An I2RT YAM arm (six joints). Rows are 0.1 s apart.
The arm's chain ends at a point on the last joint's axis. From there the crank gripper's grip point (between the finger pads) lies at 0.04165 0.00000 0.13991 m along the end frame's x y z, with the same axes.
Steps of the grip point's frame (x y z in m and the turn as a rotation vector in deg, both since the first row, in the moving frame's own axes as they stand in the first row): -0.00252 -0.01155 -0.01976 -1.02 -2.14 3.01; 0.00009 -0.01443 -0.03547 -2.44 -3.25 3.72; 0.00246 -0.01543 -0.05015 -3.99 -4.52 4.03; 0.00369 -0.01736 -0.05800 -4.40 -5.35 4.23; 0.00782 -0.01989 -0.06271 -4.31 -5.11 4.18; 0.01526 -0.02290 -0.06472 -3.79 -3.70 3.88; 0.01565 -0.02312 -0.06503 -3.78 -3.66 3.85; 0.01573 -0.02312 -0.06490 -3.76 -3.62 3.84
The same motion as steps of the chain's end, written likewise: 0.00285 -0.01610 -0.02118 -1.02 -2.14 3.01; 0.00836 -0.02287 -0.03742 -2.44 -3.25 3.72; 0.01404 -0.02780 -0.05255 -3.99 -4.52 4.03; 0.01740 -0.03080 -0.06074 -4.40 -5.35 4.23; 0.02092 -0.03310 -0.06535 -4.31 -5.11 4.18; 0.02477 -0.03473 -0.06671 -3.79 -3.70 3.88; 0.02506 -0.03491 -0.06700 -3.78 -3.66 3.85; 0.02503 -0.03486 -0.06685 -3.76 -3.62 3.84
